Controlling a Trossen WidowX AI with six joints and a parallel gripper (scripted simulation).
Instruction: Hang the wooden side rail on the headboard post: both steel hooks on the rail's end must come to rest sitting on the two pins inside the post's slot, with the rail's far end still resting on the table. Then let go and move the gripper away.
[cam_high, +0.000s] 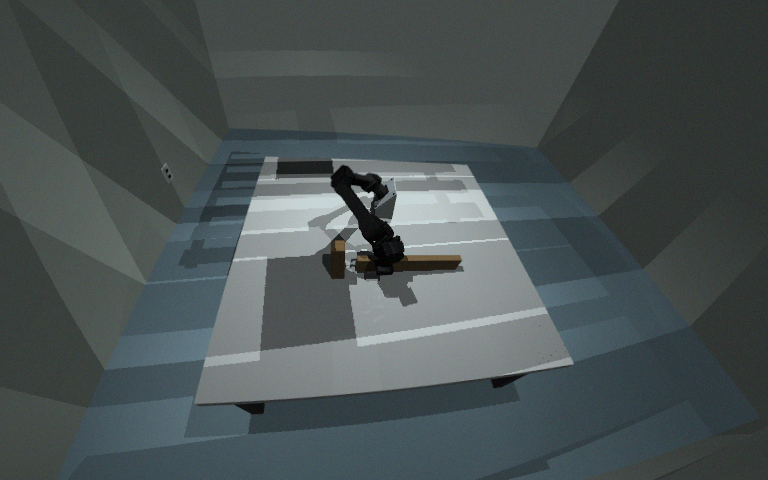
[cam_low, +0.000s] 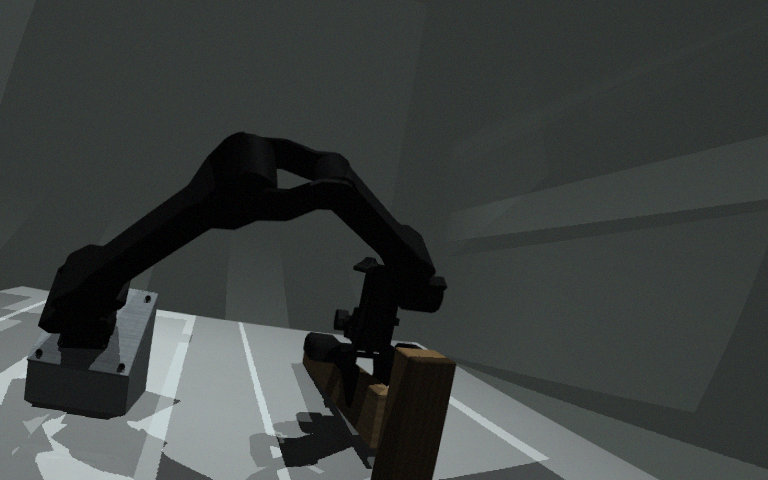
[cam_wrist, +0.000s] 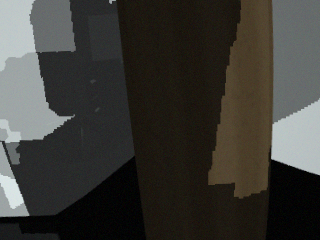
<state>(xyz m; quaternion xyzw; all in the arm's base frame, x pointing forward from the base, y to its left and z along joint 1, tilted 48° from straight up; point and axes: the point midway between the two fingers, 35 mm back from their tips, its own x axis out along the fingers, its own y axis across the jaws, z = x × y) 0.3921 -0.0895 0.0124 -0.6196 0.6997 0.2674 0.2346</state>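
My gripper tip is 160 mm to the left of the wooden post and 40 mm below it.
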